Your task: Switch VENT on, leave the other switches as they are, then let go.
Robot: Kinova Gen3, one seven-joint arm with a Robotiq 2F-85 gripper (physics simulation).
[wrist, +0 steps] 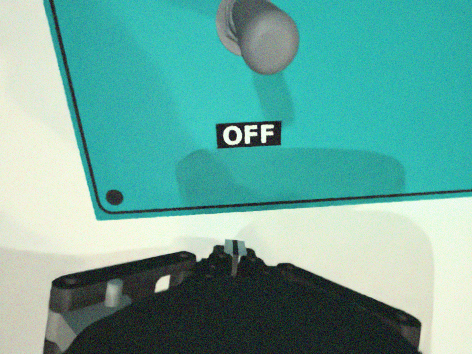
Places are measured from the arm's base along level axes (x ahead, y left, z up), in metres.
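Where they show: gripper, fingertip midpoint: (232, 253).
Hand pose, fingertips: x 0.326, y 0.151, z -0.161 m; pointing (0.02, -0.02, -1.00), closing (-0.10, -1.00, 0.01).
Things, the pixels of their top centre, and the offset from my fingertips. "spot": a spot on its surface instead. Level surfaces: height alone.
- grey toggle switch lever at a spot on its surface: (270, 42) spot: dx +0.077, dy -0.002, dz +0.124 m
- black OFF label at a spot on its surface: (249, 134) spot: dx +0.070, dy -0.003, dz +0.072 m
- dark round screw at its top centre: (113, 197) dx +0.042, dy +0.054, dz +0.065 m
- pale surface at its surface level: dz +0.000 m
A grey toggle switch lever (270, 42) stands out from the teal panel (150, 100) at the top centre of the wrist view. Its rounded tip leans down toward the black OFF label (249, 134). The top of its collar is cut off by the view's edge. The name VENT does not show, so I cannot tell which switch this is. My gripper (232, 253) is shut with nothing between its fingertips. In the view it is below the panel's lower edge and below the lever, apart from it.
The panel's lower left corner has a dark round screw (114, 197) and a thin black border line. A pale surface (30, 150) shows left of and below the panel. Soft shadows fall on the panel's lower part and on the pale surface. Other switches do not show.
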